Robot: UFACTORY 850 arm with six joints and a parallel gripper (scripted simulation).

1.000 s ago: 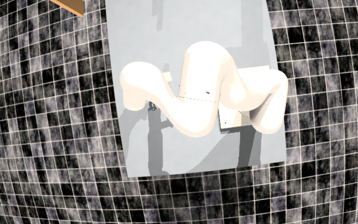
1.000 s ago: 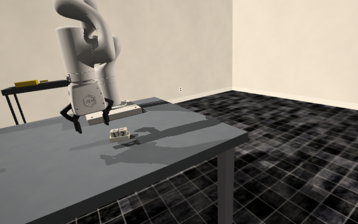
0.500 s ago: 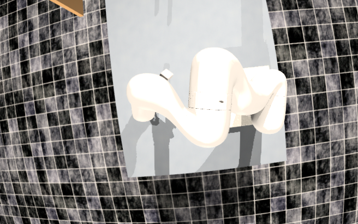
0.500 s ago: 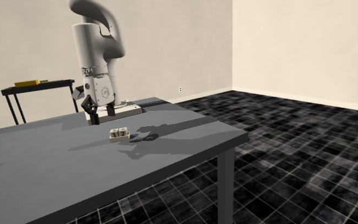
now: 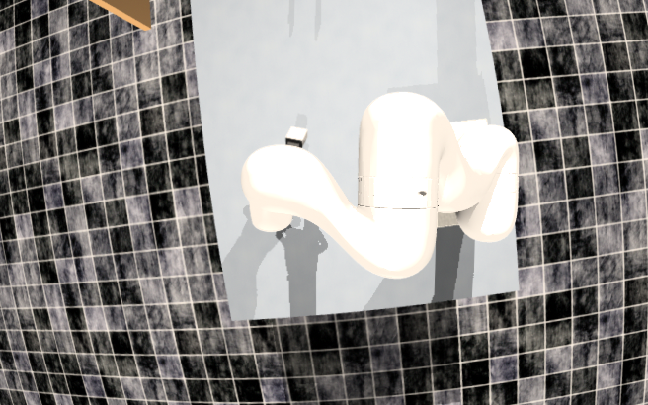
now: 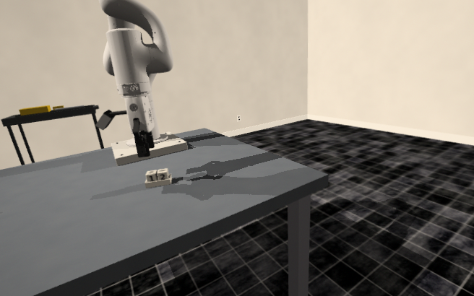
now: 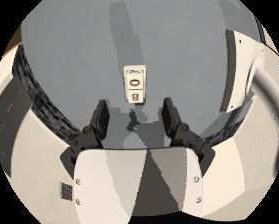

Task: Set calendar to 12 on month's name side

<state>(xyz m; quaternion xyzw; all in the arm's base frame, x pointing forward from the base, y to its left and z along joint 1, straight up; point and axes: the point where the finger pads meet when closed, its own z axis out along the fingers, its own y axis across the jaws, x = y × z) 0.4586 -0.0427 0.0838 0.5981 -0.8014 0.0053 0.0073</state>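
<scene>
My gripper is now 11 cm above the calendar tray and 2 cm to the right of it.
</scene>
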